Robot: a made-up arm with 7 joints. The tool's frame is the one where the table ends. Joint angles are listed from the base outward.
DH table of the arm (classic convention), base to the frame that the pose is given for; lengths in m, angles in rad. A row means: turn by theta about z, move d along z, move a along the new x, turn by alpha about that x. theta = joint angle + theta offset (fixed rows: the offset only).
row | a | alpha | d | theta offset
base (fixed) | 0 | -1.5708 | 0.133 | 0
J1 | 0.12 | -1.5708 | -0.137 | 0
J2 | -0.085 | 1.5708 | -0.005 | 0
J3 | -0.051 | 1.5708 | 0.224 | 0
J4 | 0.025 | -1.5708 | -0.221 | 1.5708
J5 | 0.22 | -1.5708 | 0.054 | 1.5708
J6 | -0.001 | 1.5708 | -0.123 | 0
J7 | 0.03 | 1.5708 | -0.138 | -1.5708
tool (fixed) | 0 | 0 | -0.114 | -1.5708
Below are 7 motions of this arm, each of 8 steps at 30 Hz.
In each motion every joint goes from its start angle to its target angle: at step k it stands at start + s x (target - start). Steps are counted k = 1, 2, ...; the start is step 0. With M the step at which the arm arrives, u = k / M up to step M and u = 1 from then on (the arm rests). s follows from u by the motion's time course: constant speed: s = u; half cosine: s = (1 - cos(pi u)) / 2; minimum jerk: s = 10 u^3 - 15 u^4 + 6 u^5.
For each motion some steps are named. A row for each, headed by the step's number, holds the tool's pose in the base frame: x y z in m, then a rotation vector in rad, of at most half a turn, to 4 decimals.
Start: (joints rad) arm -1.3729 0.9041 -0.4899 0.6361 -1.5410 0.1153 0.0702
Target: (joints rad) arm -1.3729 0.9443 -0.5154 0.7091 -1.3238 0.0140 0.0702
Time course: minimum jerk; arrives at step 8
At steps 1, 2, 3, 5, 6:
1: 0.2392 0.3698 0.5289 1.0058 -1.7619 0.7854
2: 0.2477 0.3707 0.5296 0.9817 -1.7592 0.7720
3: 0.2645 0.3718 0.5308 0.9349 -1.7533 0.7455
5: 0.3094 0.3711 0.5329 0.8153 -1.7332 0.6737
6: 0.3268 0.3693 0.5333 0.7707 -1.7238 0.6455

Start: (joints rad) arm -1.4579 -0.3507 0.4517 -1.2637 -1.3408 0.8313 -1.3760
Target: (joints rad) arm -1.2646 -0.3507 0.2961 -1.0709 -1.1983 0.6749 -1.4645
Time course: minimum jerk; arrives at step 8
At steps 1, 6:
1: 0.0745 0.1105 0.1920 -1.5025 2.1915 -0.7744
6: 0.0992 0.1546 0.1826 -1.8876 2.0783 -0.9891

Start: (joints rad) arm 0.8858 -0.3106 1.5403 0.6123 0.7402 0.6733 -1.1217
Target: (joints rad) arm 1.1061 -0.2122 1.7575 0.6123 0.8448 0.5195 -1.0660
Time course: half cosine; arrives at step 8
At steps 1, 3, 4, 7, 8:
1: -0.3004 0.0148 0.5802 1.4356 1.9927 0.2402
3: -0.2560 0.0234 0.6057 1.4147 2.1118 0.1787
4: -0.2227 0.0293 0.6211 1.4006 2.1963 0.1371
7: -0.1374 0.0427 0.6487 1.3700 2.4007 0.0427
8: -0.1301 0.0437 0.6503 1.3677 2.4175 0.0353

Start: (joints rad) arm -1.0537 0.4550 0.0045 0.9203 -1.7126 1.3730 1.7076
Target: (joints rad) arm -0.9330 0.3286 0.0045 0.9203 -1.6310 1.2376 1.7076
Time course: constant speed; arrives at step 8
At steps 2, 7, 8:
2: 0.1828 0.2177 0.0512 0.3719 -0.8013 -0.7724
7: 0.1672 0.2192 0.0180 0.2356 -0.8030 -0.6567
8: 0.1635 0.2195 0.0114 0.2095 -0.8023 -0.6322

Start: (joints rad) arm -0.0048 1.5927 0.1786 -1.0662 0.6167 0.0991 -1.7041
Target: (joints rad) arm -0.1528 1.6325 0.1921 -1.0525 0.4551 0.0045 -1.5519
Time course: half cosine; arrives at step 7
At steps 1, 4, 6, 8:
1: 0.3420 -0.0637 -0.3539 0.3660 -1.1907 -2.3664
4: 0.3904 -0.0813 -0.3323 0.4938 -1.2389 -2.4365
6: 0.4196 -0.0923 -0.3165 0.5803 -1.2628 -2.4748
8: 0.4238 -0.0939 -0.3140 0.5935 -1.2660 -2.4800

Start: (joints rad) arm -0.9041 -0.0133 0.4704 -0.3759 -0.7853 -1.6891 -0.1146
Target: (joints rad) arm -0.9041 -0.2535 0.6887 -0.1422 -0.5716 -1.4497 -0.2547
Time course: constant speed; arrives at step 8
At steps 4, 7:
4: -0.0088 0.4425 -0.3048 0.6532 1.1900 0.3302
7: -0.0832 0.3711 -0.3777 0.5179 1.2509 0.2357

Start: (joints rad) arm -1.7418 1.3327 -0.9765 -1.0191 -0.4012 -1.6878 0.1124
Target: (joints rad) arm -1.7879 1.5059 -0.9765 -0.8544 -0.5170 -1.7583 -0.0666
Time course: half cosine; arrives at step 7
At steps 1, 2, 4, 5, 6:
1: 0.0561 -0.3727 0.8785 1.7474 -1.6209 0.1638
2: 0.0496 -0.3790 0.8785 1.7535 -1.6314 0.1768
4: 0.0312 -0.3976 0.8777 1.7727 -1.6578 0.2185
5: 0.0233 -0.4060 0.8770 1.7822 -1.6675 0.2393
6: 0.0180 -0.4117 0.8764 1.7890 -1.6730 0.2540

